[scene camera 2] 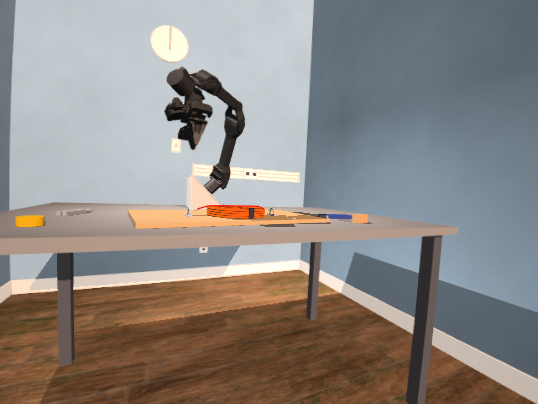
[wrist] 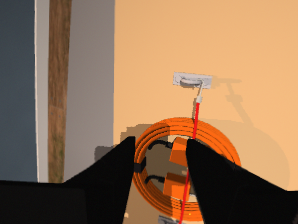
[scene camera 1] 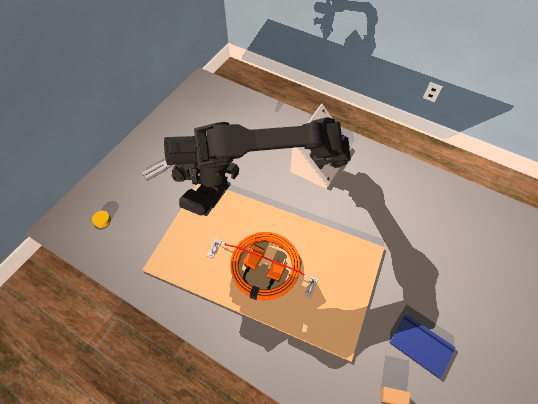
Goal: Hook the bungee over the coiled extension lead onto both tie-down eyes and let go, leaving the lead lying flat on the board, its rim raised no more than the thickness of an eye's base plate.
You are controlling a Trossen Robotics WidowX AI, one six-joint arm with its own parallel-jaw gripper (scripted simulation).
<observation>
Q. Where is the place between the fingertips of the gripper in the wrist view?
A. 160, 144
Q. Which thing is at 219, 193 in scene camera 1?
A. The gripper.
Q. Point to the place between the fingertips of the gripper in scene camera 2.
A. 194, 147
</observation>
